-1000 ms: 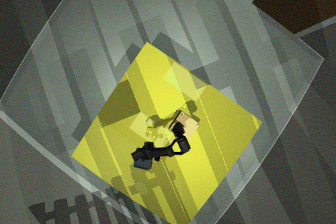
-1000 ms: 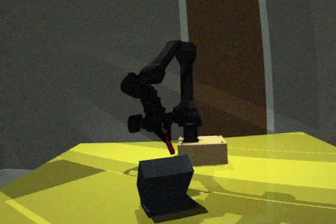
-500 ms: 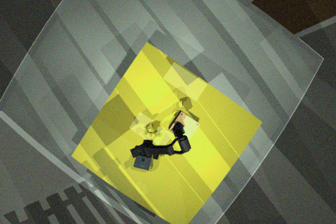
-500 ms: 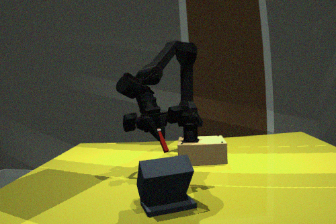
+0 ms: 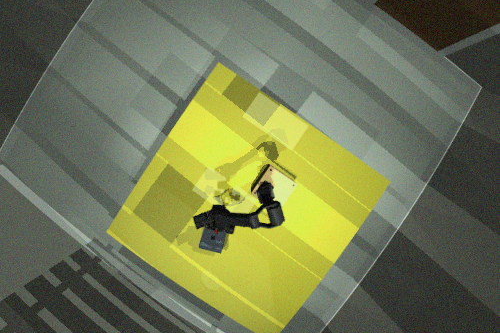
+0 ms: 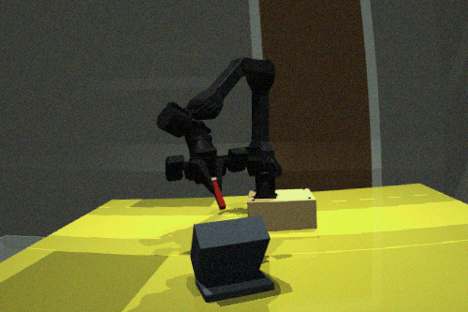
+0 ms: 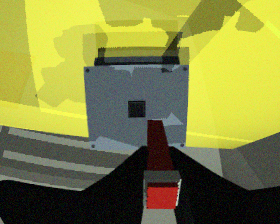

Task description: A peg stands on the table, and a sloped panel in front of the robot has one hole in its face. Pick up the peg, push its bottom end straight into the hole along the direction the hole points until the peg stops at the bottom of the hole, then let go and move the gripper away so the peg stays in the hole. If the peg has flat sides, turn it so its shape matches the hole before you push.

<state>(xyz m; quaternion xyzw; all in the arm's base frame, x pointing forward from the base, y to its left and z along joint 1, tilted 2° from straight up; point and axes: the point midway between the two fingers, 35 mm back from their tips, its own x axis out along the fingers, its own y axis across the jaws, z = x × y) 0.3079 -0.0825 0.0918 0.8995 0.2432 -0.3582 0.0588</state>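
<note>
Now: gripper tip 10 cm short of the grey sloped panel, 4 cm to the right of it and 9 cm above it. Also, from my gripper tip: square-sided peg: 1 cm behind, 1 cm to the right, 1 cm above.
</note>
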